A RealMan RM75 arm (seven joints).
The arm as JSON. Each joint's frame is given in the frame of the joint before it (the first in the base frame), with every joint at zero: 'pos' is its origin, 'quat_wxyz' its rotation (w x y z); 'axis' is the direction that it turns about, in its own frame. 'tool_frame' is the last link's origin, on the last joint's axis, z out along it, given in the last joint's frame.
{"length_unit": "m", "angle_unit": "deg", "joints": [
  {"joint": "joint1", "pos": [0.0, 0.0, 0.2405], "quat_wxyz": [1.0, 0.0, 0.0, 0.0], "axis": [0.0, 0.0, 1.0]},
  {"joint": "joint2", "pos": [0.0, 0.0, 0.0], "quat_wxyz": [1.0, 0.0, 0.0, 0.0], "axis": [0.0, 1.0, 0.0]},
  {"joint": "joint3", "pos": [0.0, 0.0, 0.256], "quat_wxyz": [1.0, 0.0, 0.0, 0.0], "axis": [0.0, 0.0, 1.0]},
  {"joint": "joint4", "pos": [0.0, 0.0, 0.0], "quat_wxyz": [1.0, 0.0, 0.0, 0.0], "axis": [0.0, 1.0, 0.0]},
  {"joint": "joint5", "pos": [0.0, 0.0, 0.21], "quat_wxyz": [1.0, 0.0, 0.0, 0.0], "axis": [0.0, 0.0, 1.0]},
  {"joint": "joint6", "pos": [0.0, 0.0, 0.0], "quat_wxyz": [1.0, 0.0, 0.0, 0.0], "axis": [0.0, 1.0, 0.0]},
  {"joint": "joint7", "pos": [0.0, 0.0, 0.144], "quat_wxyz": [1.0, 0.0, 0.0, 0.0], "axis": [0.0, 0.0, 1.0]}
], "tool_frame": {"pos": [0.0, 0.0, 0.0], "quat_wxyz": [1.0, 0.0, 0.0, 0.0]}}
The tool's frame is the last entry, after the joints.
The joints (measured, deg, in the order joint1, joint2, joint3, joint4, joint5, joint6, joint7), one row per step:
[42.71 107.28 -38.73 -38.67 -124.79 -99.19 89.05]
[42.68 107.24 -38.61 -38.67 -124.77 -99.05 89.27]
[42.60 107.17 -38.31 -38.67 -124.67 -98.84 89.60]
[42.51 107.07 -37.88 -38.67 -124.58 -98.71 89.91]
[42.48 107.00 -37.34 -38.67 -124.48 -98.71 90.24]
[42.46 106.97 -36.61 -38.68 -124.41 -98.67 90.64]
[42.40 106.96 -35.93 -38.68 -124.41 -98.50 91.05]
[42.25 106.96 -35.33 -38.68 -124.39 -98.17 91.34]
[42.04 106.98 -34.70 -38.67 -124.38 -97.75 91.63]
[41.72 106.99 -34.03 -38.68 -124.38 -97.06 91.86]
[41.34 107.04 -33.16 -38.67 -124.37 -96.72 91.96]
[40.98 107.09 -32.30 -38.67 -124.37 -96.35 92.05]
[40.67 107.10 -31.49 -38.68 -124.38 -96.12 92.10]
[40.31 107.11 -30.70 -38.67 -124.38 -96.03 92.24]
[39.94 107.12 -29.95 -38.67 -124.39 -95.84 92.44]
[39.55 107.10 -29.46 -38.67 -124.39 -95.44 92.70]
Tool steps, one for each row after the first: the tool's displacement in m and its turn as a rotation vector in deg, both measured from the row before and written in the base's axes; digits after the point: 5 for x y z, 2 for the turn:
[0.00038 0.00040 0.00059 0.19 0.06 -0.31]
[0.00068 0.00064 0.00126 0.41 0.23 -0.52]
[0.00078 0.00056 0.00174 0.45 0.30 -0.53]
[0.00020 0.00052 0.00173 0.39 0.45 -0.48]
[0.00018 0.00071 0.00186 0.50 0.58 -0.60]
[0.00070 0.00069 0.00157 0.53 0.47 -0.70]
[0.00140 0.00062 0.00140 0.65 0.37 -0.70]
[0.00191 0.00052 0.00132 0.72 0.37 -0.81]
[0.00298 0.00072 0.00166 1.02 0.26 -0.97]
[0.00305 -0.00032 0.00163 0.86 0.52 -0.85]
[0.00299 -0.00022 0.00166 0.88 0.48 -0.83]
[0.00261 -0.00032 0.00182 0.76 0.44 -0.68]
[0.00281 -0.00092 0.00167 0.60 0.52 -0.76]
[0.00300 -0.00080 0.00165 0.64 0.46 -0.85]
[0.00332 -0.00056 0.00144 0.63 0.24 -0.93]

